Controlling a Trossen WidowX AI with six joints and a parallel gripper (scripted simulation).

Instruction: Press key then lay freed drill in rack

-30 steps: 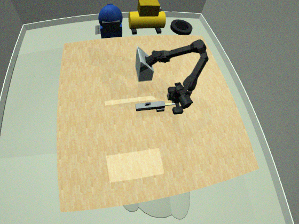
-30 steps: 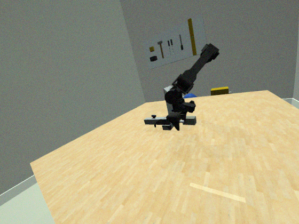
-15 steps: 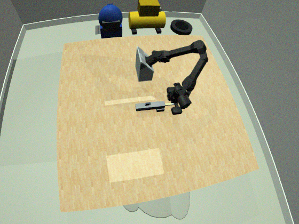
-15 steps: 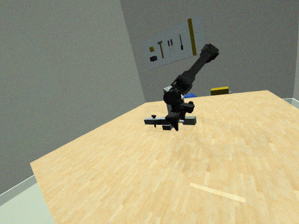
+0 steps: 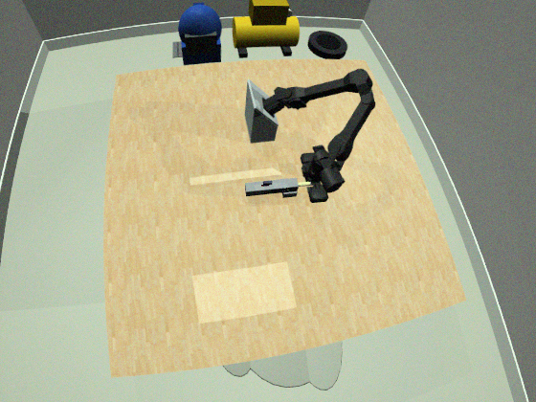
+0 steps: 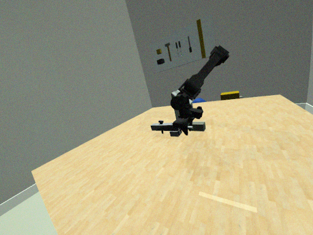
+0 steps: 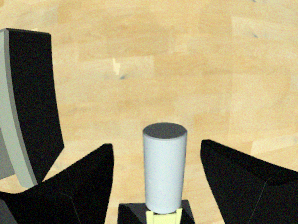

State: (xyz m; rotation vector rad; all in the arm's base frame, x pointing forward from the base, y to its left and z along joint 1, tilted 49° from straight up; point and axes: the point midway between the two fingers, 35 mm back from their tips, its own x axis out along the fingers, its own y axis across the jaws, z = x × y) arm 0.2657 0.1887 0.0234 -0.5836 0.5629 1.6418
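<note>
The drill bit is 4 cm to the right of my gripper tip and 3 cm above it. From my gripper tip the other things lie so: rack: 8 cm behind, 2 cm to the left; then dark key: 16 cm to the right, 4 cm above, 1 cm ahead.
</note>
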